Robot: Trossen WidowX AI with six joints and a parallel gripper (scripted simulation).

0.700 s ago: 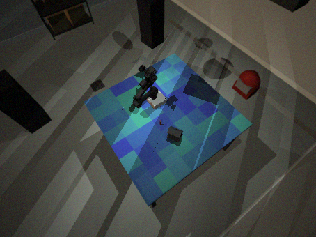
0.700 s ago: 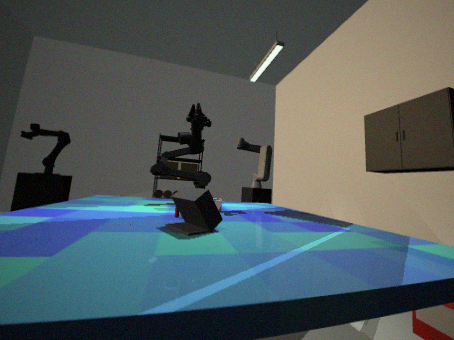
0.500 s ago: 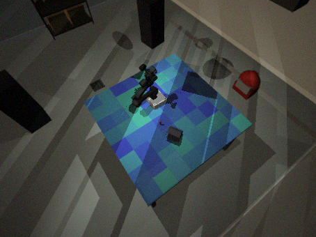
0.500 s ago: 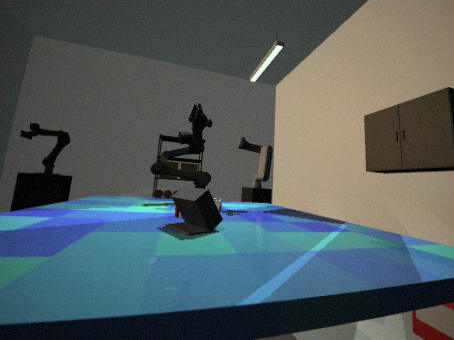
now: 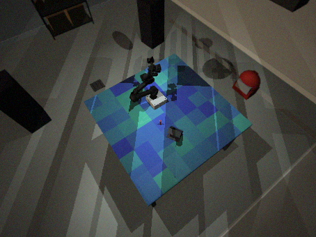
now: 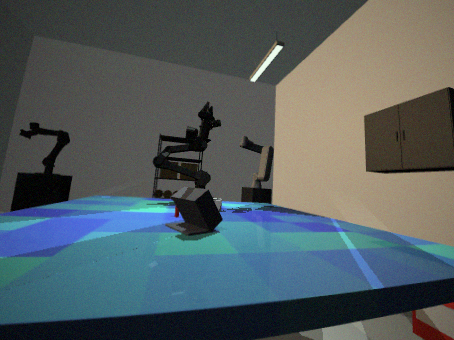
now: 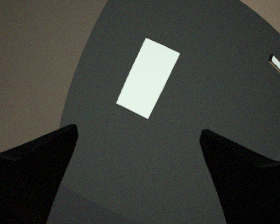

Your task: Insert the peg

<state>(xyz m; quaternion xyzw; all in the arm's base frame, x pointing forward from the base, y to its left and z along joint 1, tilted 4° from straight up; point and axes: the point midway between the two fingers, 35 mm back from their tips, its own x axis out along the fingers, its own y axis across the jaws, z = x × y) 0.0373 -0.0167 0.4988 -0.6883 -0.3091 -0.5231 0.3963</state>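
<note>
My gripper tip is 540 mm above the peg, 250 mm short of it and 180 mm to the left of it. Round my gripper tip: sloped panel 530 mm below, 430 mm ahead, 150 mm to the right.
</note>
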